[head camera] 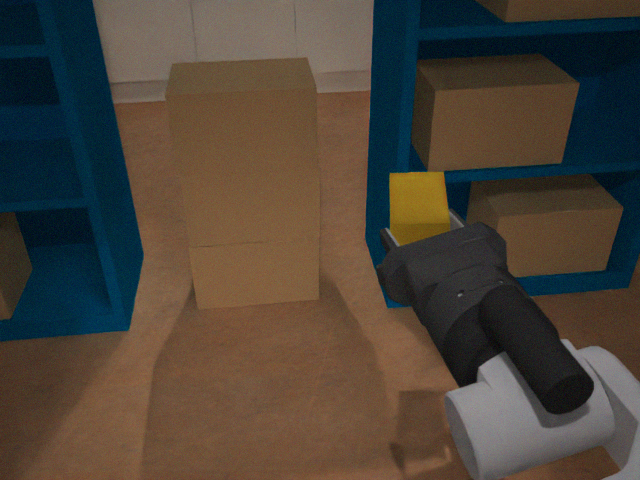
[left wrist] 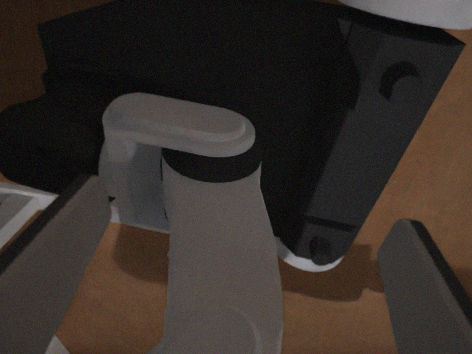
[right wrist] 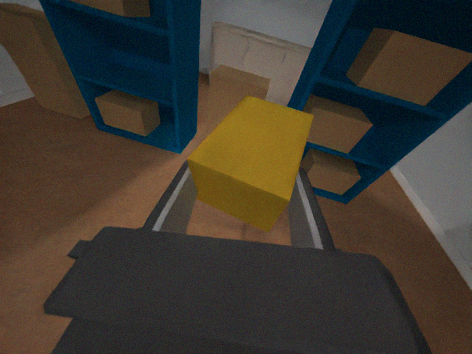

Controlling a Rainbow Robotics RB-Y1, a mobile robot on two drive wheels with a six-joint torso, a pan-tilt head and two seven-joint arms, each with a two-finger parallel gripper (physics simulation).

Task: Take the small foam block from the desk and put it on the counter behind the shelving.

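Places are measured from the robot's base along level axes (x ahead, y left, z up), in metres.
Pixels of known places: left gripper, fingertip midpoint: (left wrist: 246,215); right gripper, fingertip midpoint: (head camera: 416,225) (right wrist: 243,173).
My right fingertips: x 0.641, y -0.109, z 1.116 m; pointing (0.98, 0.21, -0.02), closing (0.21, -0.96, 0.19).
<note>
Ahead of a thing's pixels: the offset from my right fingertips to its top centre. "*": to the spot under its first point.
The small yellow foam block @[dx +0.022, dy -0.004, dz +0.032 m] (head camera: 417,196) (right wrist: 255,145) is held up in the air between the fingers of my right gripper (head camera: 419,225) (right wrist: 243,173), which is shut on it. The block sticks out beyond the fingertips. My left gripper (left wrist: 246,215) is open, with its fingers wide apart and no object gripped; parts of the robot's own body show beyond them. A pale panelled counter front (head camera: 240,36) (right wrist: 250,52) stands at the back, seen through the gap between two blue shelving units. The counter's top is not visible in the head camera. The desk does not show.
One blue shelving unit (head camera: 108,180) (right wrist: 185,75) stands at the left, another blue unit (head camera: 385,129) (right wrist: 320,55) at the right. A tall cardboard stack (head camera: 253,180) (right wrist: 227,95) stands in the gap between them. Cartons @[* dx +1.253, dy -0.458, dz -0.432 m] (head camera: 501,124) (right wrist: 332,125) sit on the right unit's shelves.
</note>
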